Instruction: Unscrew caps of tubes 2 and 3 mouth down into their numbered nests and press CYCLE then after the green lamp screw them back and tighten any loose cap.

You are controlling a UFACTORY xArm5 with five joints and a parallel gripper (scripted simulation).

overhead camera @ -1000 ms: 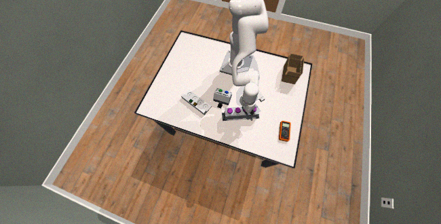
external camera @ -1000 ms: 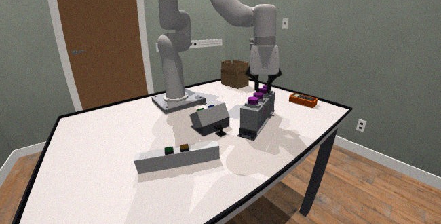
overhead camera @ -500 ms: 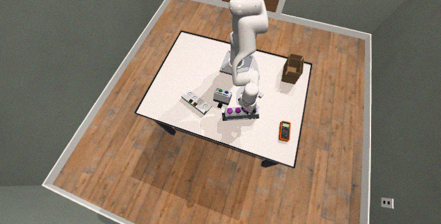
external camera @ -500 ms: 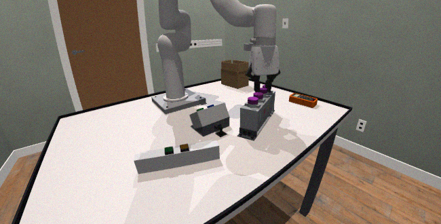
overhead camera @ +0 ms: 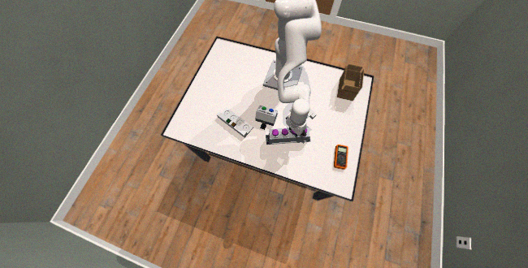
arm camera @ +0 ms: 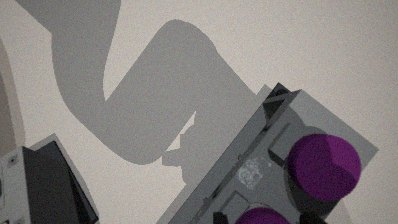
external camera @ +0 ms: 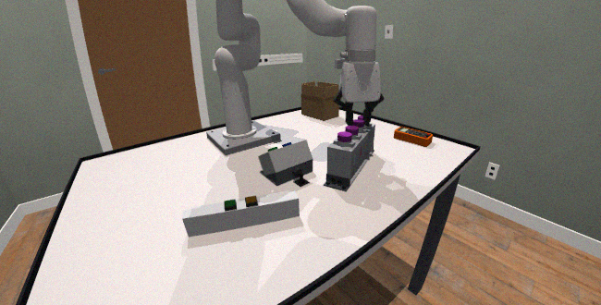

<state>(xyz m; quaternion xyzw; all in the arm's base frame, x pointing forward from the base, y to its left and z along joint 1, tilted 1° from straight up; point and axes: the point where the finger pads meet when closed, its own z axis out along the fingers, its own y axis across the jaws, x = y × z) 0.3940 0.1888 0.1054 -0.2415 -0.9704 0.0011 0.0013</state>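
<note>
Right now my hand is 10 mm above the purple cap. Also, from my hand: key housing 80 mm behind, 190 mm to the right, 80 mm below; blue key 100 mm behind, 170 mm to the right, 60 mm below; grey decapping station 10 mm ahead, 20 mm to the right, 130 mm below.
</note>
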